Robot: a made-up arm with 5 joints. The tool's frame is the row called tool. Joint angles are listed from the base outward.
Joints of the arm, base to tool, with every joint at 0 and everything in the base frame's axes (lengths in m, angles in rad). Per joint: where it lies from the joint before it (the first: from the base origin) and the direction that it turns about. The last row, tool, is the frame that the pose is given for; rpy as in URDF.
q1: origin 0.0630 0.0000 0.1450 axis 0 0 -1
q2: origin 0.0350 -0.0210 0.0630 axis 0 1 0
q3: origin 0.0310 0.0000 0.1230 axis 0 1 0
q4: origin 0.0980 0.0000 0.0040 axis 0 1 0
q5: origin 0.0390 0.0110 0.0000 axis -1 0 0
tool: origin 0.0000 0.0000 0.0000 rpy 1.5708 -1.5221 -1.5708
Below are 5 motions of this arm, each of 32 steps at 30 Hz.
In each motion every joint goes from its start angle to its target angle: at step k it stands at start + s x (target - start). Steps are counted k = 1, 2, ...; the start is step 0. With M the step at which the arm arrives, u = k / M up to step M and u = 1 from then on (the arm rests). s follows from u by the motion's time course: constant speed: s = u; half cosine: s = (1 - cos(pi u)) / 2; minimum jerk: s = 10 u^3 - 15 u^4 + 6 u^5.
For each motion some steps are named. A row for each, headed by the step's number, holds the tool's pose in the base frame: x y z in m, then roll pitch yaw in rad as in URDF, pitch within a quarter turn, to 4 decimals.
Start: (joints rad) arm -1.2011 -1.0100 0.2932 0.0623 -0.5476
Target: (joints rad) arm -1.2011 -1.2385 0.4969 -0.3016 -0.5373
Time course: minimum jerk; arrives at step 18
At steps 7, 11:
7: 0.0868 0.0337 0.3886 2.6190 -0.6372 -1.1713
11: 0.0822 0.0218 0.3843 2.7467 -0.5224 -1.2446

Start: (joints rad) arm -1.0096 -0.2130 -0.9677 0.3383 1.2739
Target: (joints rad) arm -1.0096 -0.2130 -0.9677 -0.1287 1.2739
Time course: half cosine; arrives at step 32
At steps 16, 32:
16: 0.1201 0.0720 0.4613 -2.6717 -0.1616 2.8872
32: 0.1156 0.0649 0.4646 -2.8950 -0.0877 2.9151

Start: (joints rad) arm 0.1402 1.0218 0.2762 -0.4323 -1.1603
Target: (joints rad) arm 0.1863 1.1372 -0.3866 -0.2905 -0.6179
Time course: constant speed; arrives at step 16
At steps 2, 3, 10, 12, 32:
2: 0.2792 -0.0419 0.1246 0.7085 -0.2897 -1.3950
3: 0.2830 -0.0431 0.1257 0.7255 -0.3202 -1.3786
10: 0.3080 -0.0519 0.1368 0.8277 -0.5559 -1.2884
12: 0.3142 -0.0545 0.1409 0.8520 -0.6291 -1.2701
32: 0.3255 -0.0596 0.1503 0.8951 -0.7813 -1.2433

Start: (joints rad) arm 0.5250 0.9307 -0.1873 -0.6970 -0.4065
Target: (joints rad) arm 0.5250 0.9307 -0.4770 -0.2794 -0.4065
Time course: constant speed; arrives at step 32
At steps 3, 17, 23, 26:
3: 0.2896 -0.1428 0.1930 1.4386 -1.1121 -1.9771
17: 0.2956 -0.1463 0.2010 1.3153 -1.1024 -1.8668
23: 0.2978 -0.1476 0.2047 1.2641 -1.0965 -1.8212
26: 0.2988 -0.1481 0.2066 1.2390 -1.0931 -1.7989

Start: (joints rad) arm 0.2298 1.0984 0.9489 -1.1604 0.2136
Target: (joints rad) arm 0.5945 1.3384 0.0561 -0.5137 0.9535
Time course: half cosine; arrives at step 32
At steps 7, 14, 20, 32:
7: 0.2042 -0.0496 0.1110 -0.1984 -0.6597 0.0458
14: 0.2161 -0.0713 0.0975 -0.3506 -0.6030 0.1961
20: 0.2249 -0.0960 0.0874 -0.4753 -0.5181 0.3227
32: 0.2295 -0.1247 0.0803 -0.5756 -0.4042 0.4315

